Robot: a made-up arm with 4 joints.
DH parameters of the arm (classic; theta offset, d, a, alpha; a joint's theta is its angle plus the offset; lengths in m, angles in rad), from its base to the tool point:
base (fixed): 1.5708 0.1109 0 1.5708
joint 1: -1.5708 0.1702 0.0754 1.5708
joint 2: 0 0.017 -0.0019 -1.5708
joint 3: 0 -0.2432 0.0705 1.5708
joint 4: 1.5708 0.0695 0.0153 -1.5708
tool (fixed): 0 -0.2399 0 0
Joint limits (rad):
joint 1: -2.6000..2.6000
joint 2: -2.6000..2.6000
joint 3: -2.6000..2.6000
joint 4: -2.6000..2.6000
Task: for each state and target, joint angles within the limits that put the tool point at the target. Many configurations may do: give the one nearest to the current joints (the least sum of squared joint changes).
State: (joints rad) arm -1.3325 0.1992 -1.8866 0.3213
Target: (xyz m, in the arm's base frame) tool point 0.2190 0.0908 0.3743
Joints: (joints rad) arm -1.2193 -0.7469 -2.1572 0.4034
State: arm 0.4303 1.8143 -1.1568 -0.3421
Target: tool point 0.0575 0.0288 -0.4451
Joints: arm 0.4644 1.3932 -1.3866 -1.0809
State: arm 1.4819 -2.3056 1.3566 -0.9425
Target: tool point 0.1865 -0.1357 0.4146
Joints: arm 1.2996 -2.2239 1.2512 -0.0430
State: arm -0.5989 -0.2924 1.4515 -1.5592
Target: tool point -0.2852 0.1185 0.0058
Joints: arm -0.8268 -0.3600 1.5294 -1.1727
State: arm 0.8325 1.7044 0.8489 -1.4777
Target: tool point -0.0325 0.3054 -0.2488
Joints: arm 0.9647 1.1226 0.7039 -2.3102
